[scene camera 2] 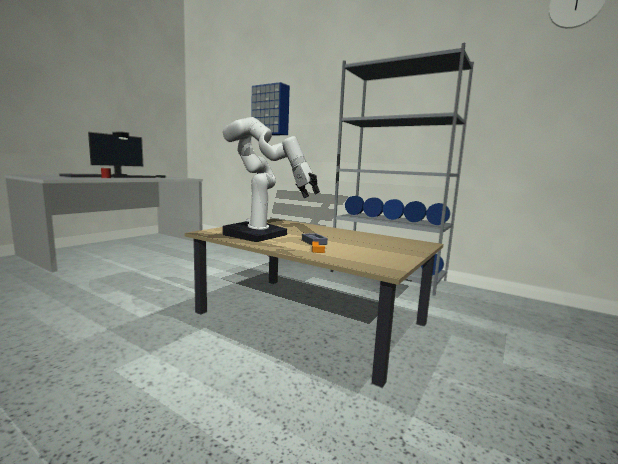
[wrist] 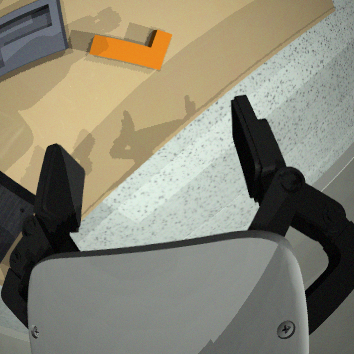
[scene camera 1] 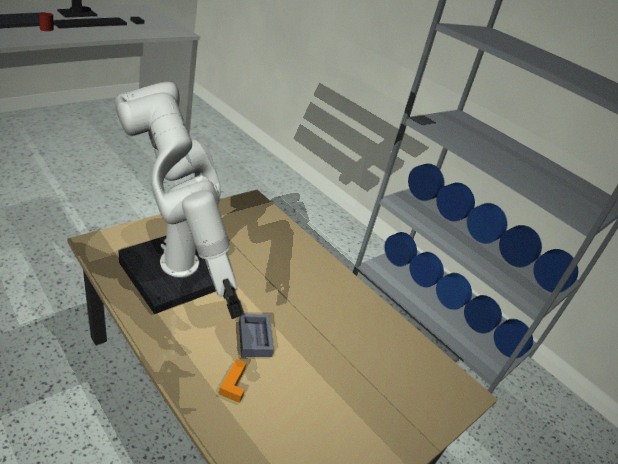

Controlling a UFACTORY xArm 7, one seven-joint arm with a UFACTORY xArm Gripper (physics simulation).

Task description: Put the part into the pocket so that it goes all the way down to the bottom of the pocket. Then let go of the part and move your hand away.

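Frame: origin at the arm's base, x left, y back, z up, level; millimetres.
Seen in the pictures: gripper, fingertip midpoint: (scene camera 2: 311, 195) (wrist: 144, 135) (scene camera 1: 233, 306); arm's base, origin of the base link: (scene camera 2: 258, 226) (scene camera 1: 179, 263).
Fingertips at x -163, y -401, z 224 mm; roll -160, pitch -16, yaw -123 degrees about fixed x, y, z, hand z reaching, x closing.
Offsets run from my fingertips to a thing's top centre. Level surfaces: height alone.
The part, an orange L-shaped block {dx +9, dy -44, dz -241 mm} (scene camera 1: 230, 383) (scene camera 2: 318, 248) (wrist: 125, 51), lies flat on the table, outside the pocket. The pocket is a recess in a grey-blue block {dx +162, dy +40, dz -235 mm} (scene camera 1: 256, 353) (scene camera 2: 307, 239) (wrist: 59, 30), open at the top; in the wrist view part of this block is cut off at the upper left. The part lies beside the block with a small gap, towards the near side in scene camera 1. My gripper (scene camera 1: 235, 314) (scene camera 2: 311, 194) (wrist: 144, 135) is open and empty, tilted, high above the table. In the wrist view the part lies beyond the fingertips.
The wooden table {dz -271 mm} (scene camera 1: 350, 375) (scene camera 2: 360, 250) carries the arm's black base plate (scene camera 1: 150, 285) (scene camera 2: 250, 233). A metal shelf rack (scene camera 1: 525, 165) (scene camera 2: 410, 65) with blue round things stands beyond the table. A desk (scene camera 1: 165, 42) (scene camera 2: 30, 195) stands farther back at the left.
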